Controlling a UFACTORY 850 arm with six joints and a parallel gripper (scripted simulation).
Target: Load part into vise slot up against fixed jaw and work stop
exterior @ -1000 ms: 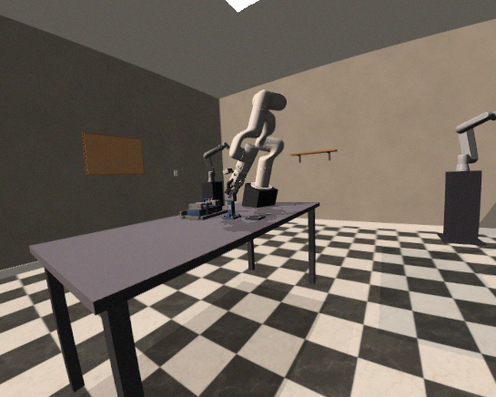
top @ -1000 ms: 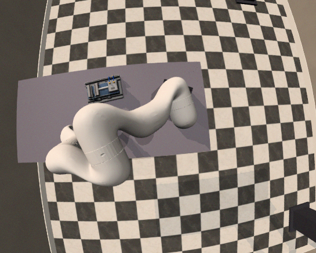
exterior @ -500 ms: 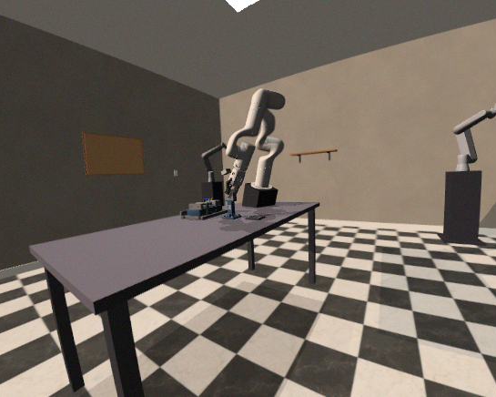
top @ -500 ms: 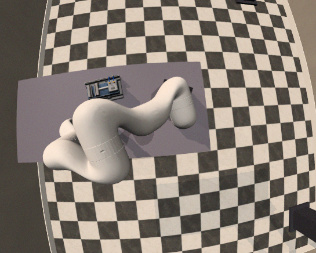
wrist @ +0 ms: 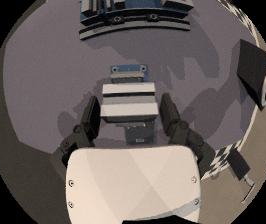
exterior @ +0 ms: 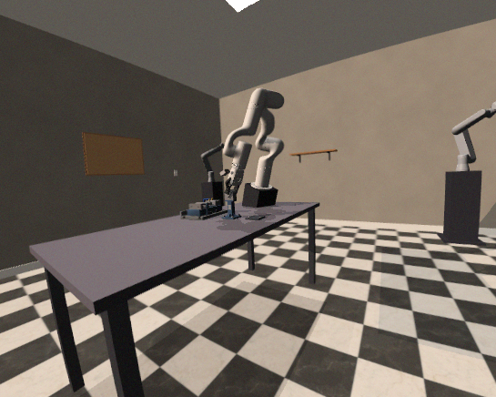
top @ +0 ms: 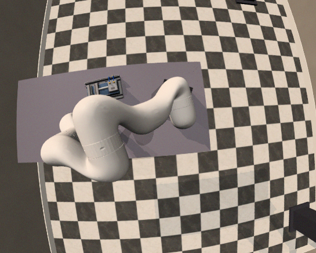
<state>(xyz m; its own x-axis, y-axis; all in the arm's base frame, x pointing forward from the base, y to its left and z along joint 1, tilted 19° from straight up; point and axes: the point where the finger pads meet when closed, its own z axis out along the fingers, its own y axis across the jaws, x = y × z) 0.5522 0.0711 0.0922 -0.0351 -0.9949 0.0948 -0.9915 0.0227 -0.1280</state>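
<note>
My gripper is now 10 mm to the left of the part and 10 mm above it. The rest, counted from my hand: vise (10 mm behind, 240 mm to the right, 130 mm below); then air cylinder rod (30 mm behind, 250 mm to the right, 90 mm below).
</note>
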